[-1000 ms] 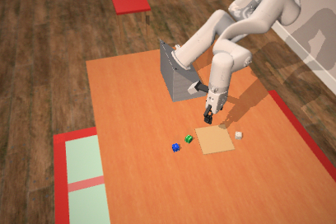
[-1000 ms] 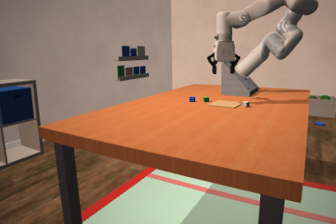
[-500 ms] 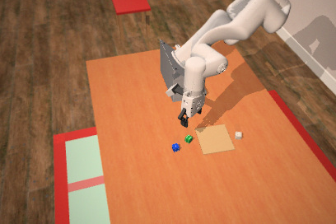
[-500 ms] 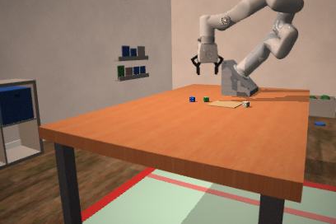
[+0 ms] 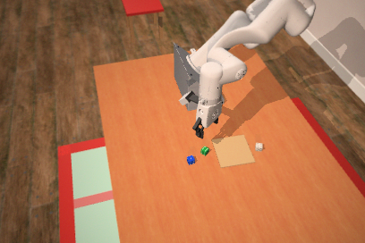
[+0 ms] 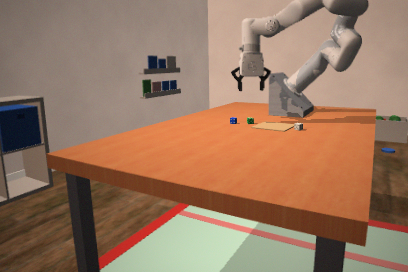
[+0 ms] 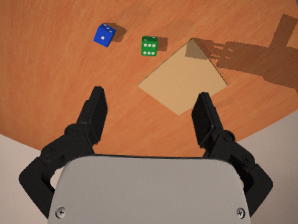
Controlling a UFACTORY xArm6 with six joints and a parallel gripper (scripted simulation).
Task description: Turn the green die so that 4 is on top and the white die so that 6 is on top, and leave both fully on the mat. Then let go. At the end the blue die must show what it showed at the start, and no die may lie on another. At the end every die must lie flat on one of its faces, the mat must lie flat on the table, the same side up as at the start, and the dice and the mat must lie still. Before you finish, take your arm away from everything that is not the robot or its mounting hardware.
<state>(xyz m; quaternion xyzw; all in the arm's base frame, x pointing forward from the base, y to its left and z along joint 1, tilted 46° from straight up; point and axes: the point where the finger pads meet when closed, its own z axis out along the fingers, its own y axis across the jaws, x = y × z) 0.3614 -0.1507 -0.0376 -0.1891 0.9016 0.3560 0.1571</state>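
The green die lies 14 cm below my hand. From my hand the other things lie so: tan mat: 15 cm below, 11 cm to the left, 4 cm ahead; then blue die: 14 cm below, 7 cm to the right, 2 cm ahead; then white die: 21 cm to the left, 14 cm below, 7 cm ahead.
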